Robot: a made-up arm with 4 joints.
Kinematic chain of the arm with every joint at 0, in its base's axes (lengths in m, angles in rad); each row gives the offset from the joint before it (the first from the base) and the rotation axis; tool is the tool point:
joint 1: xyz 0 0 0.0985 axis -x
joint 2: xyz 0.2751 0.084 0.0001 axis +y
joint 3: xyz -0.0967 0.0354 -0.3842 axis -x
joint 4: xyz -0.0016 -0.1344 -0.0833 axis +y
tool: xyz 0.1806 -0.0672 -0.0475
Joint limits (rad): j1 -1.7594..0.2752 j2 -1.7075..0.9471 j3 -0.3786..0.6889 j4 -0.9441..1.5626
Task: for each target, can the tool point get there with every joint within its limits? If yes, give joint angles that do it. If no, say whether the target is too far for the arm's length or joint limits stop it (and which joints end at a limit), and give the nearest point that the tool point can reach.
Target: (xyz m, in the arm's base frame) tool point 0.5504 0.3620 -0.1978
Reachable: yes | joints -1.3245 -0.7859 0.5973 1.3491
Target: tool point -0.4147 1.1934 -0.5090
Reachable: no: too far | nearest point -0.0544 0.5701 -0.1917 | short by 0.787 m
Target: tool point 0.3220 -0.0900 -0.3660
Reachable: yes | joints -0.0249 0.0842 0.2048 -0.0819
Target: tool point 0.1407 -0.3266 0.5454
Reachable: no: joint limits stop it (at a limit: joint 2, joint 3) | nearest point 0.5356 -0.0742 0.2000 | short by 0.582 m
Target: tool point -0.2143 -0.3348 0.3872
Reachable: no: joint limits stop it (at a limit: joint 1, joint 2, joint 3, joint 4) | nearest point -0.1826 -0.2377 0.0082 | short by 0.392 m
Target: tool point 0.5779 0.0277 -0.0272
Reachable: yes | joints -0.8231 -0.9672 0.5949 -0.4578
